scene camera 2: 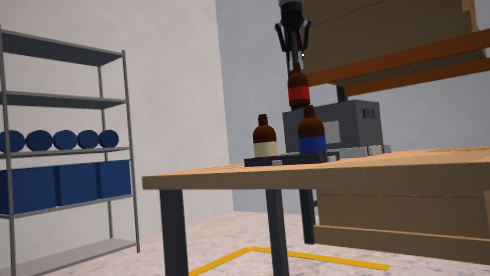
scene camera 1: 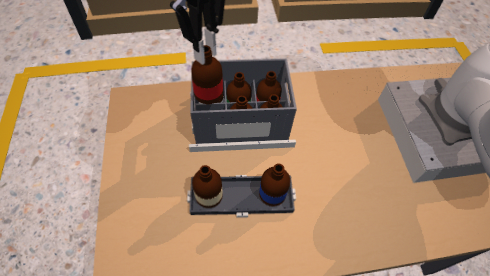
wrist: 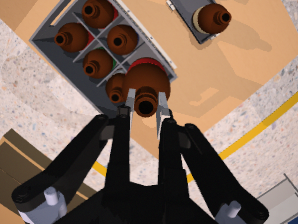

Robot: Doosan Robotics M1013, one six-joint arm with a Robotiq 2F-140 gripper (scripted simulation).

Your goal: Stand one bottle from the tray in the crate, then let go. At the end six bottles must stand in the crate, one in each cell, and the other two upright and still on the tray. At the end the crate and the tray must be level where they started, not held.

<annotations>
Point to a white strip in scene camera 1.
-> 275, 143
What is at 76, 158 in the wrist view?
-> My gripper.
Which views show my gripper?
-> Scene camera 2, scene camera 1 and the wrist view: all of them.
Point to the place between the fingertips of my gripper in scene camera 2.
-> At 296, 70
</annotations>
